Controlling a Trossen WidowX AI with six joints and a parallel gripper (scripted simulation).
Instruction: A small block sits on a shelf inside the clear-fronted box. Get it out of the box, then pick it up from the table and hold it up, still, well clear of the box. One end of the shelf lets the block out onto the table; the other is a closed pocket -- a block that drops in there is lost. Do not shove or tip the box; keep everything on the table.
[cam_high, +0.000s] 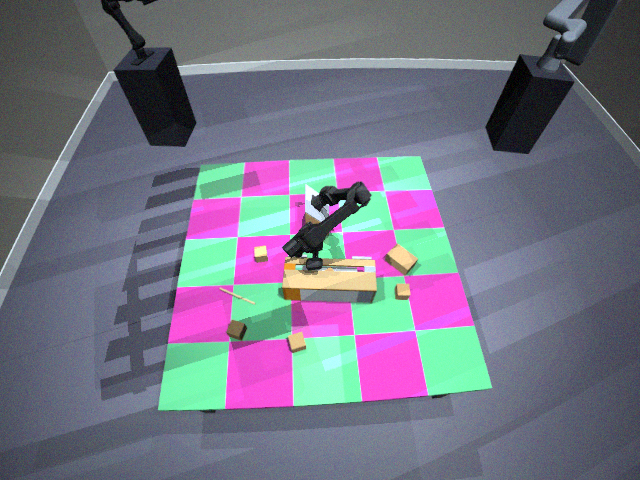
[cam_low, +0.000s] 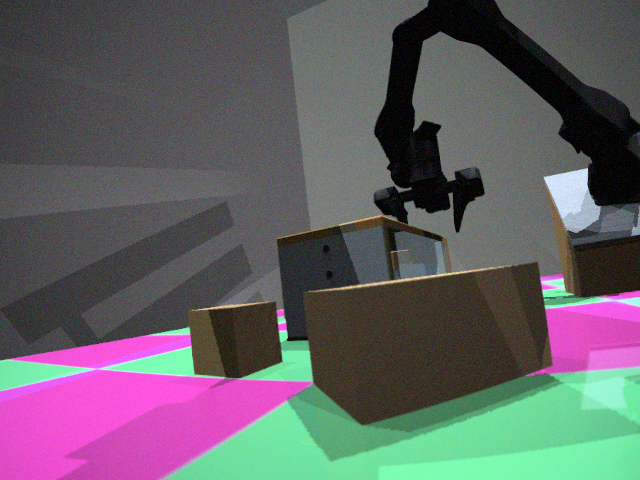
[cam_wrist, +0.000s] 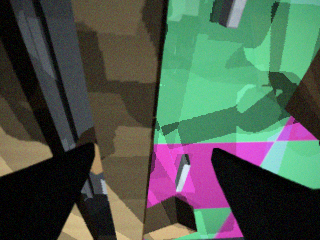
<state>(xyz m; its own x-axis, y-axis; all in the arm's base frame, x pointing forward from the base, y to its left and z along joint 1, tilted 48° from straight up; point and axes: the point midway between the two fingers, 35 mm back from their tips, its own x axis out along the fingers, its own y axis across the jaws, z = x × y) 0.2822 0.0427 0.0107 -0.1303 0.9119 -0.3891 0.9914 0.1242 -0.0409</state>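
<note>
Now: the clear-fronted box 60 mm below my gripper tip, 40 mm to the left of it and 30 mm ahead of it. Also, from my gripper tip: larger tan block (370 mm to the left, 90 mm below, 80 mm behind); then thin stick (360 mm to the right, 160 mm ahead, 120 mm below).
</note>
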